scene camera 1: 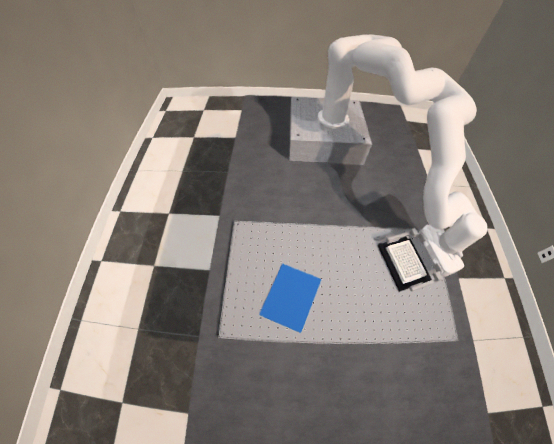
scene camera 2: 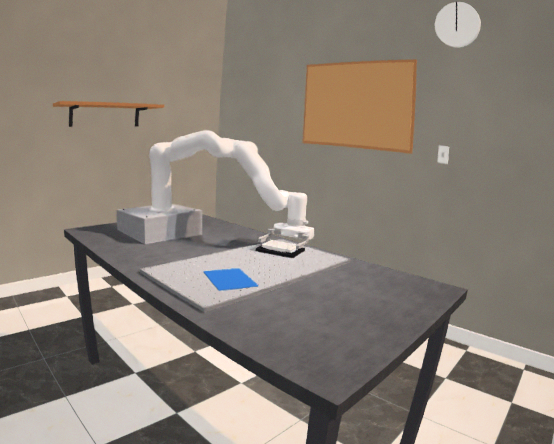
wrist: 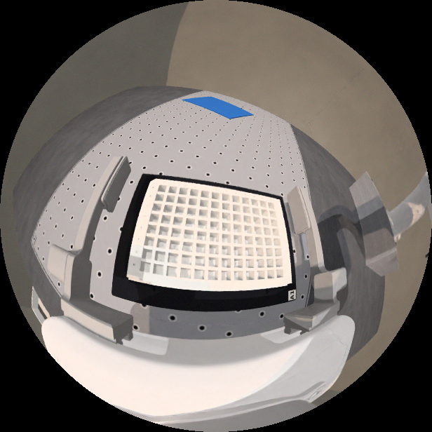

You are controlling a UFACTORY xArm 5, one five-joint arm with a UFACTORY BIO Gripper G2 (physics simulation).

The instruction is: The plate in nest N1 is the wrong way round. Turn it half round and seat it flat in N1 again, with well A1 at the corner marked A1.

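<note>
The white plate [scene camera 1: 409, 260] [scene camera 2: 278, 245] [wrist: 210, 235] with square wells lies in the black nest [scene camera 1: 393, 267] [scene camera 2: 295, 253] [wrist: 190, 297] and looks level; whether it is fully seated is hard to tell. In the wrist view the A1 label [wrist: 292, 294] is on the nest's lower right corner. Small marks run along the plate's left edge, too small to read. My gripper [scene camera 1: 406, 261] [scene camera 2: 282, 243] [wrist: 209, 197] is open, with one finger beyond each short side of the plate and nothing held.
A flat blue rectangle [scene camera 1: 290, 298] [scene camera 2: 230, 279] [wrist: 218, 107] lies on the grey perforated board [scene camera 1: 350, 320] [scene camera 2: 180, 280] [wrist: 165, 155], apart from the nest. The arm's grey base block [scene camera 1: 325, 151] [scene camera 2: 170, 227] stands at the back of the table [scene camera 1: 340, 395] [scene camera 2: 360, 320].
</note>
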